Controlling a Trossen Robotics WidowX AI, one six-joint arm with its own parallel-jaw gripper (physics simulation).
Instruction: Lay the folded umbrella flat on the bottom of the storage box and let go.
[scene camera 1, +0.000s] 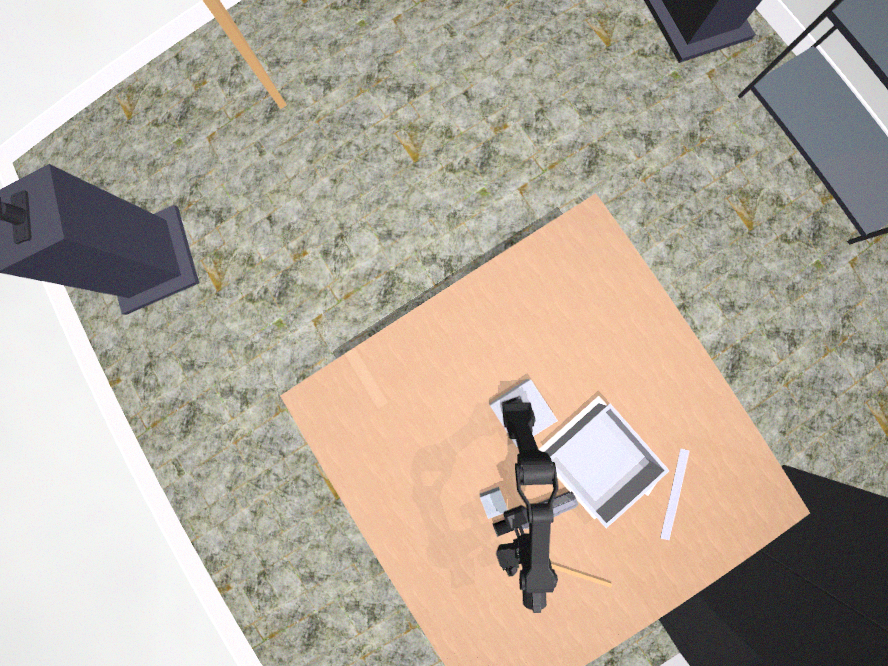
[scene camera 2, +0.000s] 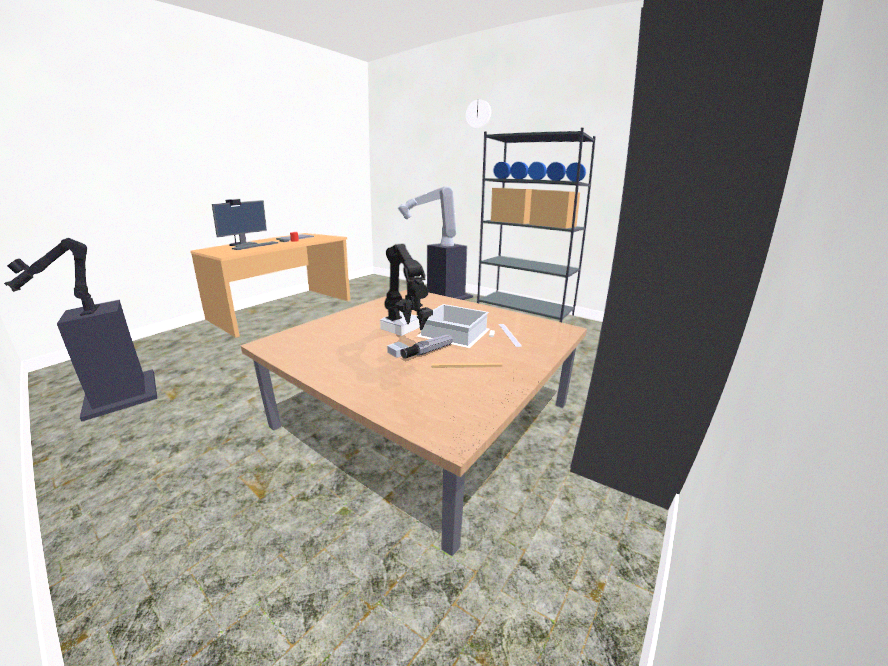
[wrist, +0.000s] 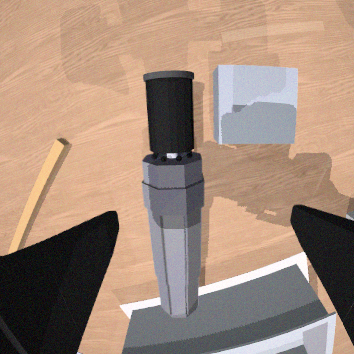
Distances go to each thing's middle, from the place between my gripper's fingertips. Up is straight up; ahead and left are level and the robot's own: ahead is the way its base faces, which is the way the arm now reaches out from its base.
Labels:
My gripper is now 24 cm short of the thin wooden stick (wrist: 59, 146), 9 cm to the right of it and 12 cm above it. The rest, counted from my hand: white storage box (scene camera 1: 603, 460) 7 cm behind, 31 cm to the left, 8 cm below.

